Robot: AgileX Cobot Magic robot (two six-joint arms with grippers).
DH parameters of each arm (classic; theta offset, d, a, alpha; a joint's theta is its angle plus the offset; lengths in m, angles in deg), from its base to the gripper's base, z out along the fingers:
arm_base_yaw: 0 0.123 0 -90
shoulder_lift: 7.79 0 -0.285 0
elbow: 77.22 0 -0.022 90
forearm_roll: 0 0.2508 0 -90
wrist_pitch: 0 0 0.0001 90
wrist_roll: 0 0.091 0 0
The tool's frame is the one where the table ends.
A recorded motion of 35 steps. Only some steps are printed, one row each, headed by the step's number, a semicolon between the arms.
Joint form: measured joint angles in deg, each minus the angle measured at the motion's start. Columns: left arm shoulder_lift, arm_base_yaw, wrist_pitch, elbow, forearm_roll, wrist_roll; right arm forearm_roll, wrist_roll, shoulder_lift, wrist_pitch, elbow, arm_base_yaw.
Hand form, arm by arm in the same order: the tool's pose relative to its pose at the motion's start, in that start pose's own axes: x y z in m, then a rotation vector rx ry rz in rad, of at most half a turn. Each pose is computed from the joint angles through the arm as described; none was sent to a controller.
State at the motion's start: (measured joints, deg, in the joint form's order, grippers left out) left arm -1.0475 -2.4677 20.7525 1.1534 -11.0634 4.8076; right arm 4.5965 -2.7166 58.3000 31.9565 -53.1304 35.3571
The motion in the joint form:
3: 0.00 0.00 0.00 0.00 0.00 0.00; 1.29 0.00 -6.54 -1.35 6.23 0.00
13: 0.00 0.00 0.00 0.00 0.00 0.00; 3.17 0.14 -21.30 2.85 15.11 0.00
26: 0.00 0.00 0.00 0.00 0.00 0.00; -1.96 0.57 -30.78 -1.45 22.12 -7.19
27: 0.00 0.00 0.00 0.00 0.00 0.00; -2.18 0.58 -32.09 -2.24 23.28 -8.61
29: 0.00 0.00 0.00 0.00 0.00 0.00; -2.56 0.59 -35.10 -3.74 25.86 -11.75
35: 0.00 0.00 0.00 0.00 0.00 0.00; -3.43 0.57 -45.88 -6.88 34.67 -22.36
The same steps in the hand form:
3: 0.0000 0.0000 0.0000 0.0000 0.0000 0.0000; 0.0242 0.0011 -0.0175 -0.0107 -0.0295 0.0190
13: 0.0000 0.0000 0.0000 0.0000 0.0000 0.0000; 0.0704 0.0042 -0.0594 -0.0374 -0.0595 0.0422
26: 0.0000 0.0000 0.0000 0.0000 0.0000 0.0000; 0.0989 -0.0127 -0.0757 0.1289 -0.1785 0.0329
27: 0.0000 0.0000 0.0000 0.0000 0.0000 0.0000; 0.1036 -0.0148 -0.0770 0.1541 -0.1951 0.0400
29: 0.0000 0.0000 0.0000 0.0000 0.0000 0.0000; 0.1145 -0.0188 -0.0799 0.2091 -0.2287 0.0559
35: 0.0000 0.0000 0.0000 0.0000 0.0000 0.0000; 0.1554 -0.0266 -0.0851 0.3936 -0.3147 0.1067

